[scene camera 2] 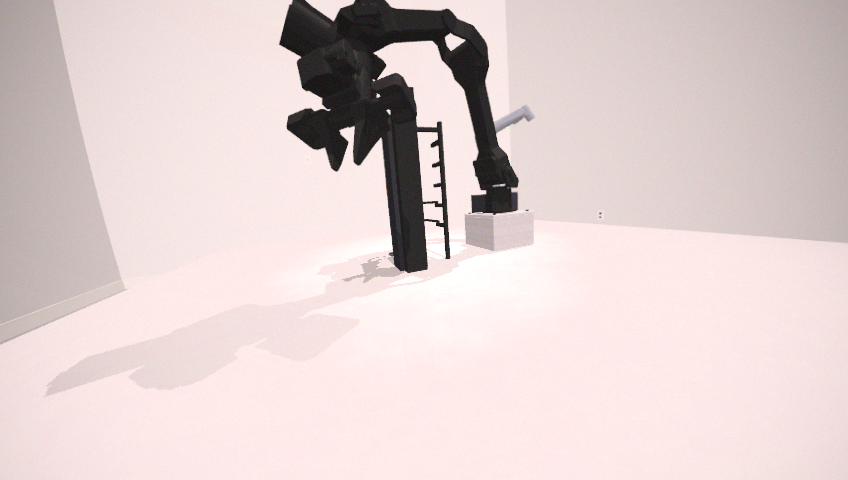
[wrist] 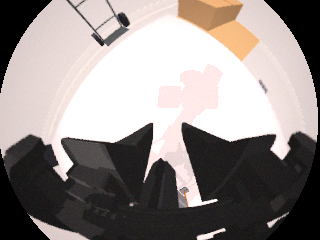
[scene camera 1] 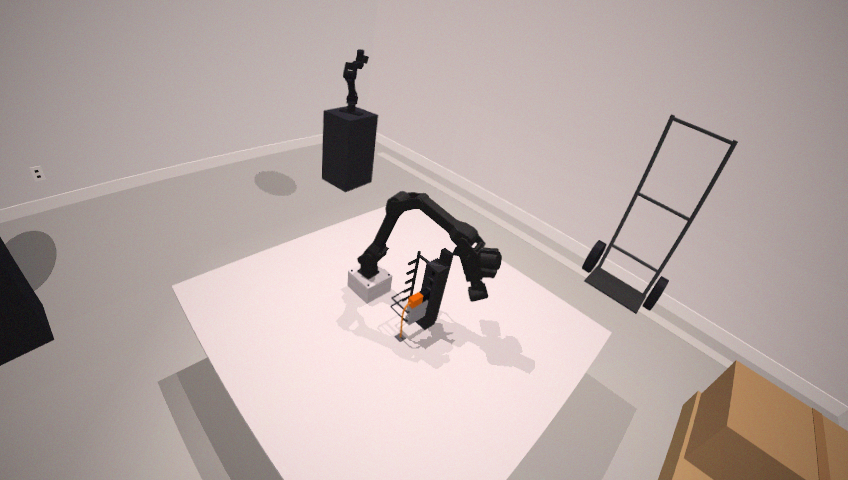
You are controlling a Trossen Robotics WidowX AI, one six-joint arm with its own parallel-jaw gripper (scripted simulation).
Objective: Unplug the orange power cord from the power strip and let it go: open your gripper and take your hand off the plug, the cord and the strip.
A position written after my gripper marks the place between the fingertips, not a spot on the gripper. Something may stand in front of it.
Observation:
In view: my gripper (scene camera 2: 345,167).
My gripper shows as well in the wrist view (wrist: 167,126).

